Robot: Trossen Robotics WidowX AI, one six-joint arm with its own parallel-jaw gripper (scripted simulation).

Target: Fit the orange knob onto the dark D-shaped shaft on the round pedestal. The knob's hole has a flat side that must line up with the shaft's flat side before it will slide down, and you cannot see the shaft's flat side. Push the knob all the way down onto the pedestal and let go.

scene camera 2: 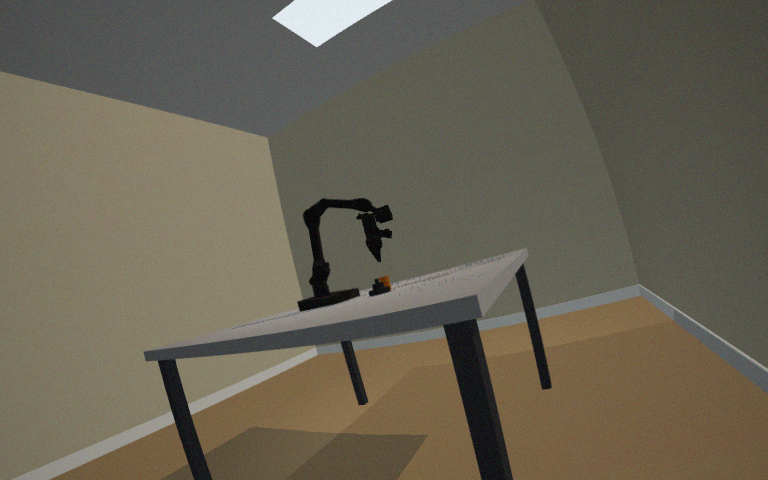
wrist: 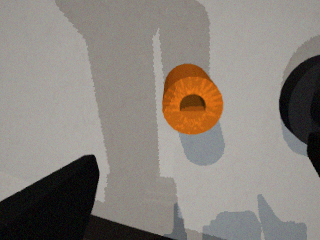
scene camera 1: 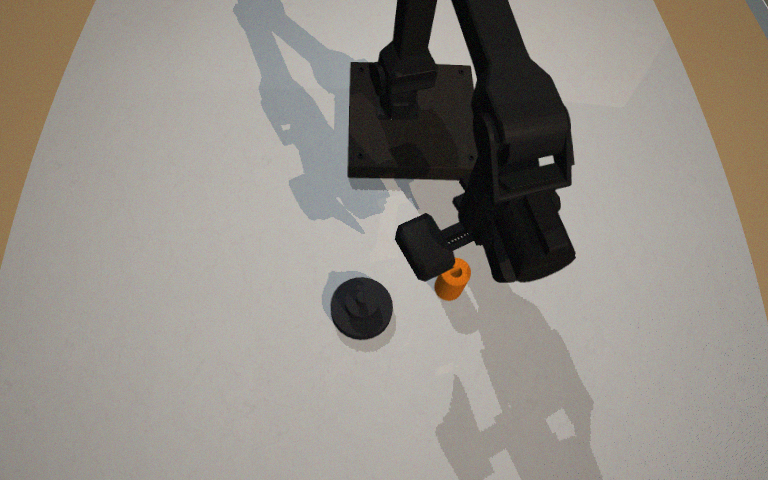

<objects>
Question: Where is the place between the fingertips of the gripper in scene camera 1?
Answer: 467, 251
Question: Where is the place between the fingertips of the gripper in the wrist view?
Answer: At 202, 154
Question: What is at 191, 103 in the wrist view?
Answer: An orange knob.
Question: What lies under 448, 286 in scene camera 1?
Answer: An orange knob.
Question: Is the gripper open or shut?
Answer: Open.
</objects>
